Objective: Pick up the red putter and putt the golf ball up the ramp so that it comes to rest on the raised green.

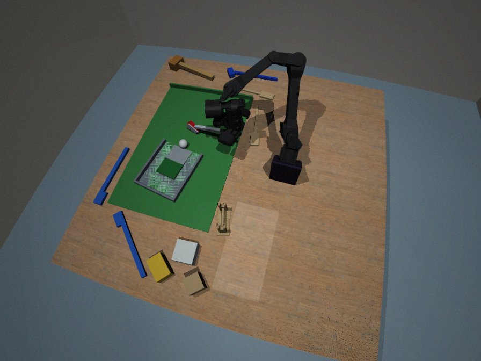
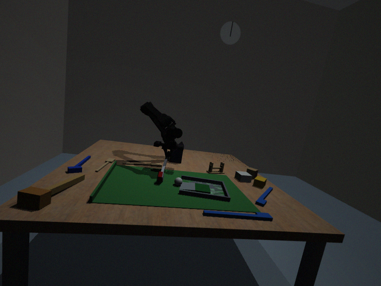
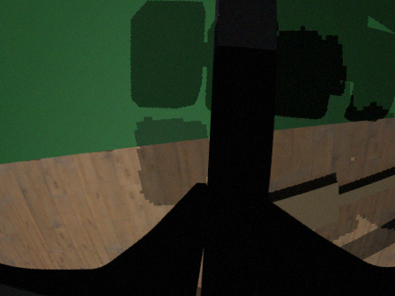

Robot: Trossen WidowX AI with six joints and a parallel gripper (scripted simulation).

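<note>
Now: gripper tip 12 cm short of the red putter, 2 cm to the left of it and 1 cm above it. From my gripper tip the other things lie so: wooden stand: 4 cm behind, 35 cm to the left, 4 cm below; then white golf ball: 24 cm ahead, 6 cm to the left, 5 cm below.
</note>
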